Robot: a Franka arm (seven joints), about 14 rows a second.
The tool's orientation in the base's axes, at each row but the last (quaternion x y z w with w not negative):
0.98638 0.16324 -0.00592 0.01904
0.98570 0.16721 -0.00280 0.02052
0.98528 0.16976 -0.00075 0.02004
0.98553 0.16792 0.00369 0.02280
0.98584 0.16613 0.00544 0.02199
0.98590 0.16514 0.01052 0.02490
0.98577 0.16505 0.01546 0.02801
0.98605 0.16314 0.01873 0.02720
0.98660 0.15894 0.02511 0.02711
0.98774 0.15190 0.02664 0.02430
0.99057 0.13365 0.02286 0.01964
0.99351 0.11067 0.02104 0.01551
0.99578 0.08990 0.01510 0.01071
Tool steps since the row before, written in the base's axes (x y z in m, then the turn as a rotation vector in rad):
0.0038 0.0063 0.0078 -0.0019 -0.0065 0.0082
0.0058 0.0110 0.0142 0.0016 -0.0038 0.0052
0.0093 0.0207 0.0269 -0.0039 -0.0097 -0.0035
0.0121 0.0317 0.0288 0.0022 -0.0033 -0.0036
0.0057 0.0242 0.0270 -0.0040 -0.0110 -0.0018
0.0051 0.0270 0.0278 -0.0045 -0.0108 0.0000
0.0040 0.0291 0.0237 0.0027 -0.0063 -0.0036
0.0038 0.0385 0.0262 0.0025 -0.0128 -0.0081
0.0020 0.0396 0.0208 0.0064 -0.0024 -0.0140
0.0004 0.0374 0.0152 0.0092 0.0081 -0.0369
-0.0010 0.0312 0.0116 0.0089 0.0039 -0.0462
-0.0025 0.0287 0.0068 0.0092 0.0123 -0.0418
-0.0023 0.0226 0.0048 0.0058 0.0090 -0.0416
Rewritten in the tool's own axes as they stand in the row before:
0.0055 -0.0045 -0.0081 -0.0040 0.0058 -0.0079
0.0089 -0.0079 -0.0146 0.0002 0.0043 -0.0050
0.0155 -0.0153 -0.0277 -0.0069 0.0077 0.0039
0.0219 -0.0245 -0.0300 0.0010 0.0037 0.0038
0.0134 -0.0198 -0.0279 -0.0074 0.0090 0.0022
0.0140 -0.0224 -0.0288 -0.0078 0.0087 0.0004
0.0138 -0.0247 -0.0250 0.0004 0.0066 0.0040
0.0168 -0.0336 -0.0278 -0.0020 0.0124 0.0088
0.0152 -0.0356 -0.0224 0.0047 0.0034 0.0144
0.0123 -0.0347 -0.0166 0.0095 -0.0070 0.0370
0.0078 -0.0298 -0.0127 0.0078 -0.0035 0.0464
0.0042 -0.0283 -0.0077 0.0101 -0.0115 0.0418
0.0019 -0.0225 -0.0053 0.0061 -0.0088 0.0416

